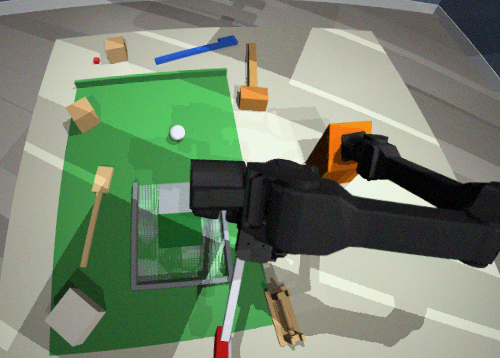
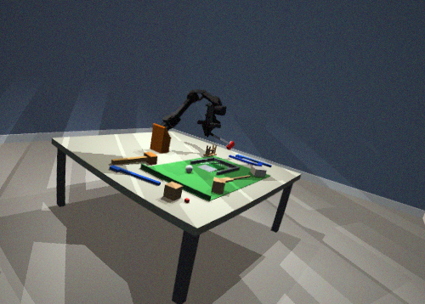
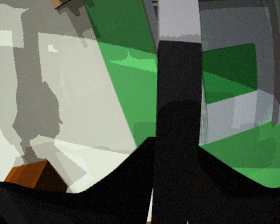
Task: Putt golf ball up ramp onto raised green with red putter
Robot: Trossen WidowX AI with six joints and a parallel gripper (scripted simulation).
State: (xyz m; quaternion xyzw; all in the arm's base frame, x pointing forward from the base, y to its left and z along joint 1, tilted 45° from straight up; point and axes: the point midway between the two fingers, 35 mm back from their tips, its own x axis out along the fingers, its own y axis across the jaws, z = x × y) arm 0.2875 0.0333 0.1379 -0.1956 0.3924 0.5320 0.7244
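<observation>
Right now the red putter is 40 mm ahead of my gripper tip, 110 mm to the left of it and 10 mm below it. Also, from my gripper tip: green mat: 180 mm ahead, 170 mm to the right, 170 mm below; wooden stand: 60 mm behind, 200 mm to the left, 130 mm below; white golf ball: 100 mm ahead, 300 mm to the right, 140 mm below.
</observation>
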